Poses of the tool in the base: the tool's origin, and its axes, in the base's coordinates. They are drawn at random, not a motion.
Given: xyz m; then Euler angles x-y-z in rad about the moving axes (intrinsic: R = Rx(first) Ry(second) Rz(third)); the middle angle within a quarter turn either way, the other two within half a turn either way.
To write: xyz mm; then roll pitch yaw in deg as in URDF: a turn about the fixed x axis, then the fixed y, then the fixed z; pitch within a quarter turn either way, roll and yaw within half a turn. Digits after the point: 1 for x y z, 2 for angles.
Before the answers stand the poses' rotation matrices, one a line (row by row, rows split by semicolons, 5 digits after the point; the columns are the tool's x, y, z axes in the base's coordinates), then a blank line. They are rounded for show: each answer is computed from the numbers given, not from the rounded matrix.
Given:
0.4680 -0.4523 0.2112 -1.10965 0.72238 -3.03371
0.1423 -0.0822 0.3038 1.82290 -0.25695 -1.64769
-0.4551 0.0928 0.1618 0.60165 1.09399 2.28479
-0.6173 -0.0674 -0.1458 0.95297 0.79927 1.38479
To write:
-0.74587 0.08078 0.66117; 0.54075 -0.50614 0.67187; 0.38892 0.85866 0.33384
-0.07430 0.96431 -0.25413; 0.26761 -0.22621 -0.93660; -0.96066 -0.13759 -0.24125
-0.30054 -0.34685 0.88847; 0.29373 -0.91991 -0.25976; 0.90741 0.18290 0.37835
0.12894 -0.68520 0.71685; 0.67734 -0.46712 -0.56834; 0.72429 0.55883 0.40388

468.0 -452.3 211.2 68.75 -22.89 144.06
142.3 -82.2 303.8 -150.30 73.88 105.52
-455.1 92.8 161.8 25.80 -65.15 135.66
-617.3 -67.4 -145.8 54.14 -46.41 79.22

